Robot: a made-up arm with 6 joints. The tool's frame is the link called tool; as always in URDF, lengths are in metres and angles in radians. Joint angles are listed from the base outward.
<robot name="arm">
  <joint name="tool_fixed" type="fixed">
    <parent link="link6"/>
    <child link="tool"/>
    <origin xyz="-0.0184 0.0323 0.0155" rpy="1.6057 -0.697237 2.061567"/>
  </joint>
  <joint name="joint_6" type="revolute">
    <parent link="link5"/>
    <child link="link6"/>
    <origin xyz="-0.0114 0.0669 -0.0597" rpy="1.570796 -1.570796 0"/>
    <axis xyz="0 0 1"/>
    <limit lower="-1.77" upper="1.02"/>
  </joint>
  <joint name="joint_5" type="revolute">
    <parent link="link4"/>
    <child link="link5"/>
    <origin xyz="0.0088 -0.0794 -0.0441" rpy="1.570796 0 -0.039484"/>
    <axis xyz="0 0 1"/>
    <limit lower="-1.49" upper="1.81"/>
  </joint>
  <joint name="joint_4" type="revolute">
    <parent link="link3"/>
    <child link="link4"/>
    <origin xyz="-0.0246 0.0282 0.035" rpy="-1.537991 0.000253 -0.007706"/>
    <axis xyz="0 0 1"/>
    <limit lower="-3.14" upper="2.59"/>
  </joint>
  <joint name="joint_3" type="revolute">
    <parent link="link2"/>
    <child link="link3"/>
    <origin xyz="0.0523 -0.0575 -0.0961" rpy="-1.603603 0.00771 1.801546"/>
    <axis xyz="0 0 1"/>
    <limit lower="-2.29" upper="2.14"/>
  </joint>
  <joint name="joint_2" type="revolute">
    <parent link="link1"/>
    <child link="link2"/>
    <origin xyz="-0.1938 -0.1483 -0.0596" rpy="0 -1.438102 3.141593"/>
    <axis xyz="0 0 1"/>
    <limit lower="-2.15" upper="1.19"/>
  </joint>
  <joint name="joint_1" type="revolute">
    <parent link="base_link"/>
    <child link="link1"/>
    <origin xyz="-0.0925 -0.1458 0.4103" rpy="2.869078 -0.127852 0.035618"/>
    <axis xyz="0 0 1"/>
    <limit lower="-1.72" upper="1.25"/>
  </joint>
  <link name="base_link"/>
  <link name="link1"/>
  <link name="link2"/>
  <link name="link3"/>
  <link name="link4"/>
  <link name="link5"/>
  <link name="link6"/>
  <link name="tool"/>
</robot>
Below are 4 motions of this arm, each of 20 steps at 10 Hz.
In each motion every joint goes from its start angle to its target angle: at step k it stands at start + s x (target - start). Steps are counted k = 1, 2, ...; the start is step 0. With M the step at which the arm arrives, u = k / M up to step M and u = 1 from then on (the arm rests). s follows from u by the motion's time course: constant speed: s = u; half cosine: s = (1 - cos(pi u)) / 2; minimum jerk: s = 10 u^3 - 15 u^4 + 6 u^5.
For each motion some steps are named. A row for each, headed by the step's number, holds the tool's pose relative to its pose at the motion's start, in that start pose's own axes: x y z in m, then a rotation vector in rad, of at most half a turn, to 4 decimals.
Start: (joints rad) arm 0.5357 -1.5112 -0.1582 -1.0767 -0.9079 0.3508
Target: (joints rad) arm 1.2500 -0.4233 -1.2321 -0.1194 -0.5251 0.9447
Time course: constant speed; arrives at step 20
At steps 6, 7, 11, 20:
6: -0.0303 0.0018 -0.0572 0.4730 0.0064 -0.1274
7: -0.0354 0.0030 -0.0674 0.5494 -0.0117 -0.1523
11: -0.0549 0.0107 -0.1096 0.8345 -0.1305 -0.2667
20: -0.0924 0.0436 -0.2078 1.2957 -0.5667 -0.6596

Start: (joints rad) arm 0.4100 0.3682 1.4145 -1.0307 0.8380 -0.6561
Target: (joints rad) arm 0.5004 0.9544 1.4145 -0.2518 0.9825 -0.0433
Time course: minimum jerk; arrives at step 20
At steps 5, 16, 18, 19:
5: 0.0058 -0.0022 -0.0005 -0.0276 0.0034 0.0664
16: 0.0431 -0.0130 -0.0022 -0.3790 0.0096 0.4002
18: 0.0448 -0.0136 -0.0023 -0.4035 0.0071 0.4067
19: 0.0450 -0.0136 -0.0023 -0.4072 0.0067 0.4075

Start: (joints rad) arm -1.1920 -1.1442 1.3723 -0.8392 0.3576 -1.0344
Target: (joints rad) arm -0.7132 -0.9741 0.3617 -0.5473 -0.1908 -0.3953
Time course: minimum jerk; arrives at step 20
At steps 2, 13, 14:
2: -0.0004 0.0001 0.0006 0.0041 0.0007 -0.0141
13: -0.0217 0.0623 0.0441 0.5841 0.0849 -1.3067
14: -0.0184 0.0726 0.0492 0.6561 0.0865 -1.4331

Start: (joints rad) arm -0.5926 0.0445 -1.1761 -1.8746 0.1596 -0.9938
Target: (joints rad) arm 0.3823 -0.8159 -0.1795 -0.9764 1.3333 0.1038
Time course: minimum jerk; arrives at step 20
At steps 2, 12, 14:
2: -0.0006 -0.0011 -0.0016 0.0042 -0.0006 0.0164
12: -0.0769 -0.0032 -0.1410 -0.4085 0.1527 1.1235
14: -0.1010 0.0107 -0.1841 -0.7025 0.2631 1.1800

